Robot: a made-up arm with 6 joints.
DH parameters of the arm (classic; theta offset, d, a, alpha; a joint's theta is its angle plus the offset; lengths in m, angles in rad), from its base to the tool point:
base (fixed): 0.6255 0 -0.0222 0
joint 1: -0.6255 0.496 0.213 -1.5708
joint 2: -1.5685 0 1.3 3.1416
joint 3: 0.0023 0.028 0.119 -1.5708
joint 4: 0 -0.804 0.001 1.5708
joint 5: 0 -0.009 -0.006 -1.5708
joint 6: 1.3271 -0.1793 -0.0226 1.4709
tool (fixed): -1.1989 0.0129 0 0
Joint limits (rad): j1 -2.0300..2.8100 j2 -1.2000..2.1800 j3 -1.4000..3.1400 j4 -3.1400..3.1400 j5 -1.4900..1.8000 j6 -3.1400..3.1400
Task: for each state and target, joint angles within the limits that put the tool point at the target. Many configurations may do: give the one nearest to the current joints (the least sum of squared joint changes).
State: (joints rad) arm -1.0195 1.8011 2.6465 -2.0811 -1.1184 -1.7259
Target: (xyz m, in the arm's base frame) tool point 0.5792 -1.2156 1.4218
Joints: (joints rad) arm -1.1946 1.5175 3.0329 -2.1580 -1.1445 -1.7378
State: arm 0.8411 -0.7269 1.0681 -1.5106 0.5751 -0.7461
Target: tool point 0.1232 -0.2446 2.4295
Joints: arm 1.4512 -0.6104 0.4970 -1.5711 0.9815 -0.6882
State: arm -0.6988 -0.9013 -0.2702 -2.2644 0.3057 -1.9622
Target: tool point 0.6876 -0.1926 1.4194
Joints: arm -0.1846 -0.3396 -0.7699 -2.2737 0.2558 -1.9409
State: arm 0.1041 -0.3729 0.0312 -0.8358 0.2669 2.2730
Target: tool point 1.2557 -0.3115 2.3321
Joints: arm -0.1899 0.2184 0.6437 -0.8292 0.2982 2.2749
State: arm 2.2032 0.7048 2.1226 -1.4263 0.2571 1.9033
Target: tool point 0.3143 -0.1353 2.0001
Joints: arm 2.4653 0.2998 3.0029 -1.3856 0.4387 1.9029
